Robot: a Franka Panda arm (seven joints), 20 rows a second.
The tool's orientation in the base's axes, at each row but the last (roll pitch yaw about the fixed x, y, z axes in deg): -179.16, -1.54, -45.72; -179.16, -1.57, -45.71; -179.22, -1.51, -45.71; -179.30, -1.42, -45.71; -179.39, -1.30, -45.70; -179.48, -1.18, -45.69; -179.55, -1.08, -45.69; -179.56, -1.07, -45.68; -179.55, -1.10, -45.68; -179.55, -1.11, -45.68; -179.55, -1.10, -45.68
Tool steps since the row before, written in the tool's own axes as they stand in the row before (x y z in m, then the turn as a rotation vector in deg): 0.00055, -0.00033, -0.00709, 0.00, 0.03, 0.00; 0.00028, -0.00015, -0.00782, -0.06, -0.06, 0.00; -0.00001, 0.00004, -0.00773, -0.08, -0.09, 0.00; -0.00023, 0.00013, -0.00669, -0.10, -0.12, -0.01; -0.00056, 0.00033, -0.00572, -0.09, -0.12, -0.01; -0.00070, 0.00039, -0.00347, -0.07, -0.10, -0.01; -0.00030, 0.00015, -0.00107, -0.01, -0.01, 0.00; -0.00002, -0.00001, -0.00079, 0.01, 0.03, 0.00; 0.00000, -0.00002, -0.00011, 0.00, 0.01, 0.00; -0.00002, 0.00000, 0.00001, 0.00, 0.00, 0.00; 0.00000, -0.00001, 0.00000, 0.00, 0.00, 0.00
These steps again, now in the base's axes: 0.00041, -0.00010, 0.00711, -0.02, -0.02, 0.00; 0.00007, -0.00002, 0.00783, 0.00, 0.08, 0.00; -0.00025, 0.00005, 0.00773, 0.01, 0.12, 0.00; -0.00043, 0.00014, 0.00668, 0.02, 0.16, 0.01; -0.00076, 0.00022, 0.00570, 0.02, 0.15, 0.01; -0.00084, 0.00026, 0.00345, 0.02, 0.12, 0.01; -0.00034, 0.00012, 0.00106, 0.00, 0.01, 0.00; -0.00002, 0.00003, 0.00079, -0.01, -0.03, 0.00; 0.00001, 0.00001, 0.00011, -0.01, -0.01, 0.00; -0.00001, 0.00001, -0.00001, 0.00, 0.00, 0.00; 0.00001, 0.00001, 0.00000, 0.00, 0.00, 0.00
